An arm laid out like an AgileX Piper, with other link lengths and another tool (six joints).
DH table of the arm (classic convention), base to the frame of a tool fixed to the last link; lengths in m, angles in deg. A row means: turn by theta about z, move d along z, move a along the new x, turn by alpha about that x. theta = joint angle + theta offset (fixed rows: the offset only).
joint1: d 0.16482, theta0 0, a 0, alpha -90
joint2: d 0, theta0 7.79, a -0.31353, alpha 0
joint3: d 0, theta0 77.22, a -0.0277, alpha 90
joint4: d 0.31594, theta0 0, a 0, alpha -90
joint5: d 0, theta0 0, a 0, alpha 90
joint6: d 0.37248, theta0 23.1, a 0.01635, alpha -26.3
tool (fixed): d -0.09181, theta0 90, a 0, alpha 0
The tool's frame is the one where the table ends.
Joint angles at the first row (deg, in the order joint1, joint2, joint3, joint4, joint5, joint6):
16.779, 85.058, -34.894, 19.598, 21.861, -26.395
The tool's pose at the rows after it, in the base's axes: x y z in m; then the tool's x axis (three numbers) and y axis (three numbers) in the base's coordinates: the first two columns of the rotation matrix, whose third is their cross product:
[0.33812, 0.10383, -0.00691, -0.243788, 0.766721, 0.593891, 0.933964, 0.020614, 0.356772]
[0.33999, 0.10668, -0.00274, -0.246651, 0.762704, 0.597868, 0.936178, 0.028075, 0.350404]
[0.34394, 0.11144, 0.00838, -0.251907, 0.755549, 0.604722, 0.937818, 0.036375, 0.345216]
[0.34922, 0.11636, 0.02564, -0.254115, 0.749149, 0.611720, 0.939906, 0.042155, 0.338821]
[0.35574, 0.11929, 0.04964, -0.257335, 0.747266, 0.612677, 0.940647, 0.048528, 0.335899]
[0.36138, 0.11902, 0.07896, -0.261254, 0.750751, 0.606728, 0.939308, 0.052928, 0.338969]
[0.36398, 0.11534, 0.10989, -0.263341, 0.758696, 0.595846, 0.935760, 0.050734, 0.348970]
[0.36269, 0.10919, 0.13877, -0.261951, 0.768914, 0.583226, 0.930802, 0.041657, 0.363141]
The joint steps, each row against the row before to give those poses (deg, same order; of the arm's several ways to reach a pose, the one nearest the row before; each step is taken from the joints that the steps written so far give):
0.001, 0.813, -0.427, 0.074, 0.245, -0.439
0.000, 0.053, -1.162, -0.055, 1.543, -0.128
0.001, -0.481, -2.098, -0.429, 2.891, 0.368
-0.003, -0.779, -3.056, -1.128, 4.120, 1.352
0.002, -1.131, -3.912, -1.994, 5.086, 2.172
0.000, -1.597, -4.226, -2.409, 5.518, 2.517
-0.001, -2.094, -3.764, -2.414, 5.151, 2.583
0.000, -2.437, -2.894, -2.191, 4.396, 2.451

